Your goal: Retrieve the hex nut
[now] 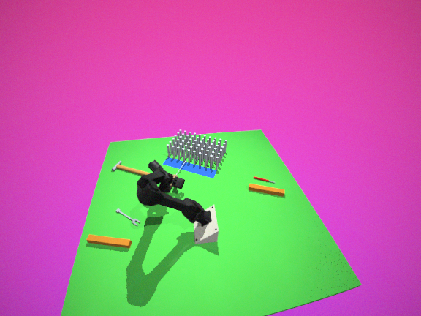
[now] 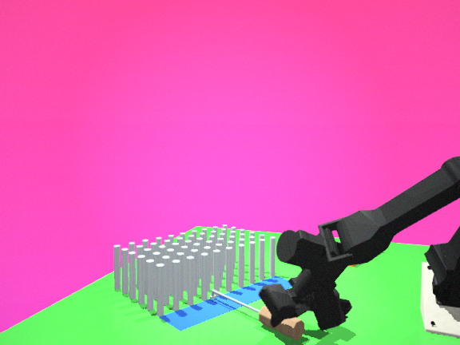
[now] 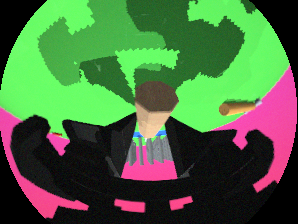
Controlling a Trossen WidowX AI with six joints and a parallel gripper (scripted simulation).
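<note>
Now: the hook tool 9 cm ahead of my gripper tip and 5 cm to the right of it. Round my gripper tip: wrench (23 cm behind, 25 cm to the left, 1 cm below); then blue taped strip (13 cm ahead, 12 cm to the right, 1 cm below); then hex nut (18 cm ahead, 10 cm to the right, 1 cm below).
</note>
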